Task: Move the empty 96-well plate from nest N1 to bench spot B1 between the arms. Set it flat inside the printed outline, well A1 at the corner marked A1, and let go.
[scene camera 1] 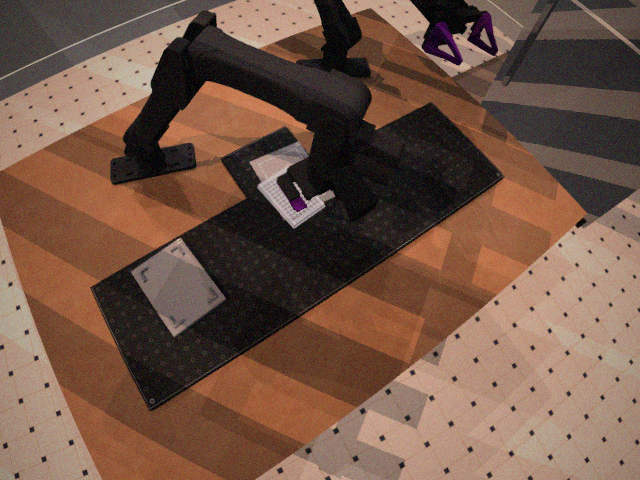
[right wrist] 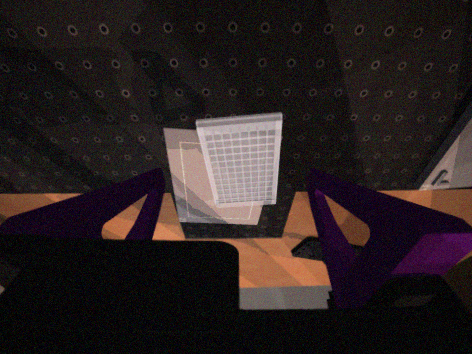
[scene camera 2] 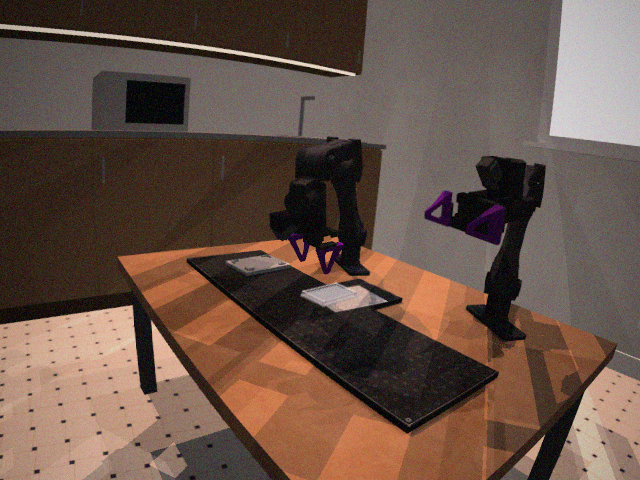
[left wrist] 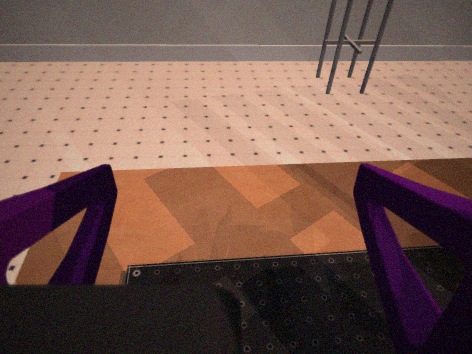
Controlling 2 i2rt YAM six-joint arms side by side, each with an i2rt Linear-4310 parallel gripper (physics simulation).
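Seen in the pictures: left gripper, fingertip midpoint: (scene camera 1: 479, 58) (scene camera 2: 444, 222) (left wrist: 235, 177); right gripper, fingertip midpoint: (scene camera 1: 314, 195) (right wrist: 235, 176) (scene camera 2: 314, 267); left arm's base at its link origin: (scene camera 2: 493, 323); right arm's base at its link origin: (scene camera 1: 153, 164) (scene camera 2: 349, 265).
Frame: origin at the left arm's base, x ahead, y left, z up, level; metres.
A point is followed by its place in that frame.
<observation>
The white 96-well plate (scene camera 1: 279, 198) {x 0.414, y -0.184, z 0.026 m} (scene camera 2: 328, 293) {x 0.414, y -0.149, z 0.027 m} (right wrist: 242, 160) {x 0.423, y -0.150, z 0.029 m} lies partly over the pale B1 card (scene camera 1: 266, 164) {x 0.316, y -0.204, z 0.015 m} (scene camera 2: 366, 299) {x 0.313, y -0.140, z 0.015 m} (right wrist: 196, 192) {x 0.336, y -0.126, z 0.015 m} and partly over the black board. It covers part of the printed outline and sticks out past it, slightly turned. The A1 marks are too small to read. The grey nest N1 (scene camera 1: 178, 291) {x 0.596, y -0.397, z 0.025 m} (scene camera 2: 258, 265) {x 0.583, y -0.374, z 0.025 m} (right wrist: 457, 162) {x 0.535, y -0.388, z 0.025 m} holds no plate. My right gripper (scene camera 2: 314, 265) {x 0.462, y -0.120, z 0.107 m} (right wrist: 235, 176) {x 0.462, y -0.120, z 0.107 m} is open and empty above the plate; in scene camera 1 its arm hides part of the plate. My left gripper (scene camera 1: 477, 57) {x 0.305, y 0.198, z 0.297 m} (scene camera 2: 461, 227) (left wrist: 235, 177) {x 0.305, y 0.198, z 0.297 m} is open and empty, raised well away from the plate.
The black perforated board (scene camera 1: 248, 279) {x 0.582, y -0.261, z 0.013 m} (scene camera 2: 392, 361) {x 0.350, y 0.170, z 0.013 m} (left wrist: 320, 300) {x 0.438, y 0.128, z 0.013 m} (right wrist: 300, 50) {x 0.535, y -0.144, z 0.013 m} lies along the wooden table (scene camera 1: 330, 335) {x 0.707, y -0.117, z 0.000 m} (scene camera 2: 268, 397) {x 0.594, y 0.252, z 0.000 m} (left wrist: 165, 215) {x 0.492, y 0.370, z 0.000 m}. The right arm arches over the board in scene camera 1. A stand with thin legs (left wrist: 341, 45) is on the floor beyond the table.
</observation>
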